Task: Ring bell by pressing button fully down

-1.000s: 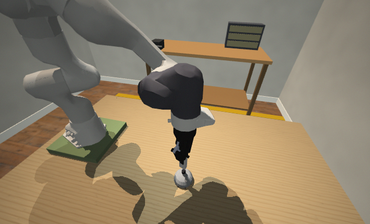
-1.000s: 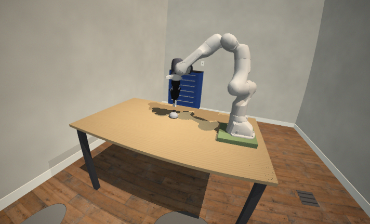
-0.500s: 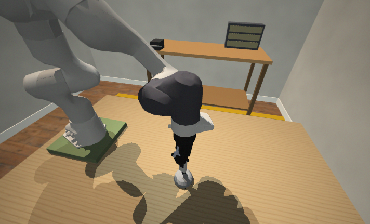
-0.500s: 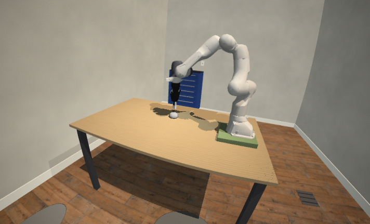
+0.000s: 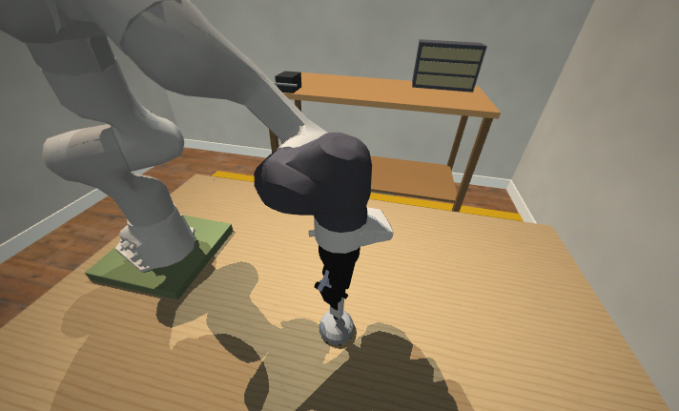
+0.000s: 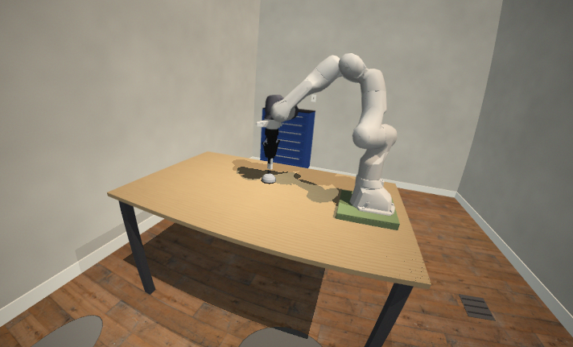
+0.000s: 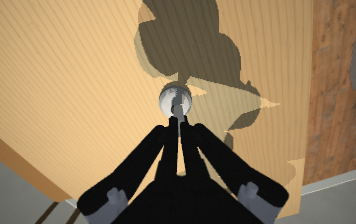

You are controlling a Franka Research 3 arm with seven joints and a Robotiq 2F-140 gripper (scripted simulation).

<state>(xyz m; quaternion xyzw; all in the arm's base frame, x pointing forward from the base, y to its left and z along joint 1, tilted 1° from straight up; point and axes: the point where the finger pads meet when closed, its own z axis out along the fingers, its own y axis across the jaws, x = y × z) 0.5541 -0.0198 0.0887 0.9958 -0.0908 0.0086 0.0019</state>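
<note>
Now: hand 50 mm above the dark button and 10 mm to the right of it. Round my hand: dome bell: 70 mm below, 10 mm to the left.
</note>
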